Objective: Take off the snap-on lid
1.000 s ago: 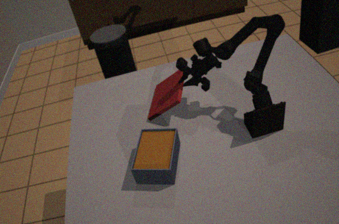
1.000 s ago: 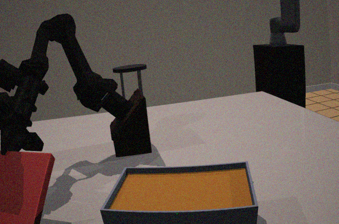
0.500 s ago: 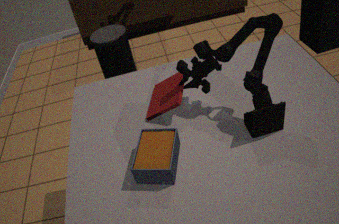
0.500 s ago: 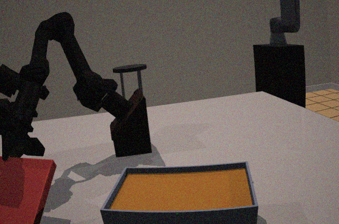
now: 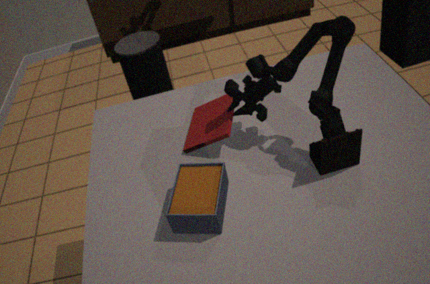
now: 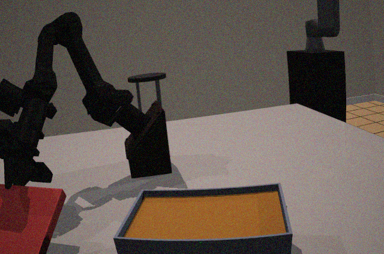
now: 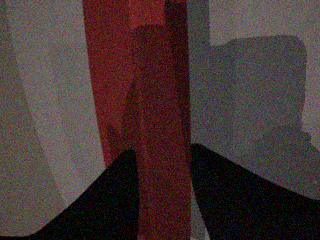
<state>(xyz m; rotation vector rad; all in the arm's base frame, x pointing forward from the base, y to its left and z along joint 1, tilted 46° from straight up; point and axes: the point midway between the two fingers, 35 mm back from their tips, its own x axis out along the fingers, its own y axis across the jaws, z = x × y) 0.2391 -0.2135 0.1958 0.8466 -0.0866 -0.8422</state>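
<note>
The lid lies 7 cm ahead of my gripper tip, 3 cm to the right of it and 3 cm below it. The rest, counted from my gripper tip: storage box (31 cm to the left, 20 cm ahead, 3 cm below).
</note>
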